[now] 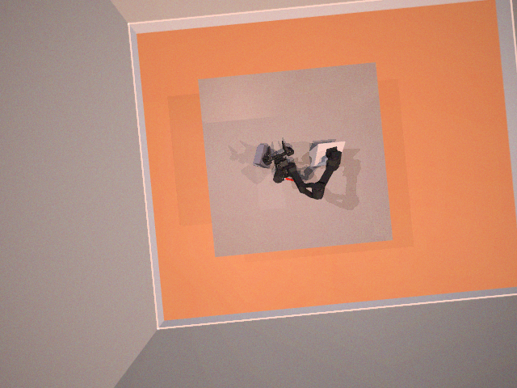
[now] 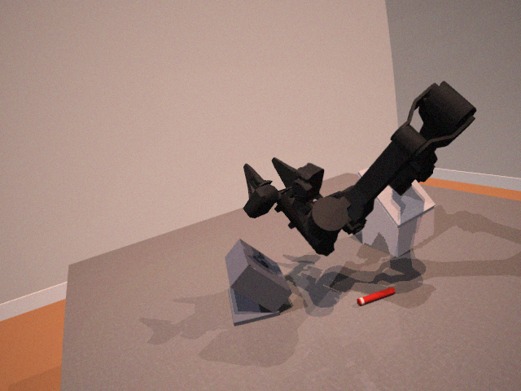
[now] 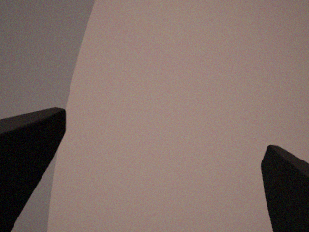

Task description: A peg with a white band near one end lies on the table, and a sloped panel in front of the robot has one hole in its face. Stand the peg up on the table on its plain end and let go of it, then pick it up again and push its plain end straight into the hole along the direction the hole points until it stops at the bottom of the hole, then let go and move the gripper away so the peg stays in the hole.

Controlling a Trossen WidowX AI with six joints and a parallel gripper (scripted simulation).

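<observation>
My gripper tip is now 28 cm above the red peg, 20 cm to the right of it and 6 cm past it. From my gripper tip the other things lie so: sloped grey panel: 22 cm below, 7 cm ahead, 1 cm to the left; base plate: 28 cm below, 8 cm ahead.
</observation>
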